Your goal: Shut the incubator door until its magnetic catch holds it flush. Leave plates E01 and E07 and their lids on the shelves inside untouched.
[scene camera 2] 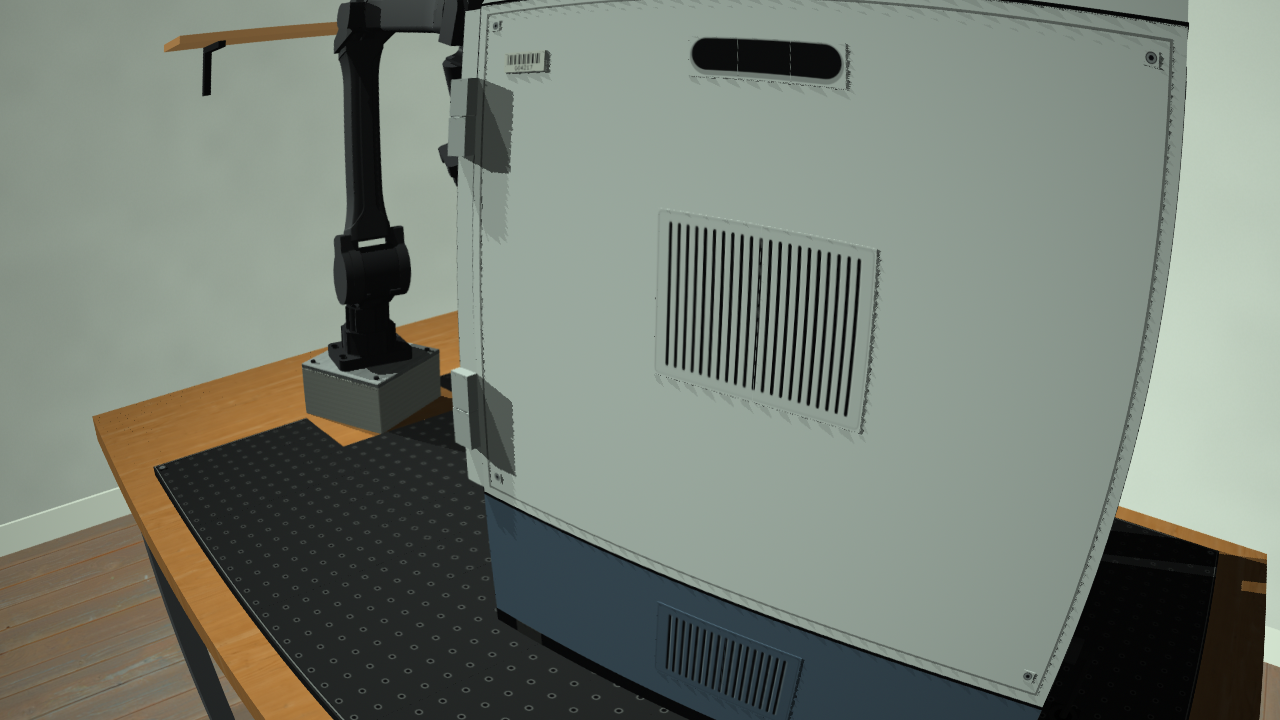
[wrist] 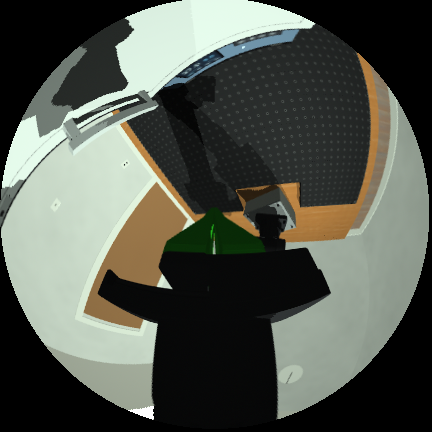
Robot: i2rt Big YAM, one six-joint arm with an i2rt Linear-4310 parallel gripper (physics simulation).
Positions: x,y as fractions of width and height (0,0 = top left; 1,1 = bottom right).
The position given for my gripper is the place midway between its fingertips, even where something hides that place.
I see my gripper (wrist: 0.49,0.49) and an incubator door (scene camera 2: 0.36,0.53).
The incubator door shows as well in the wrist view (wrist: 0.31,0.16).
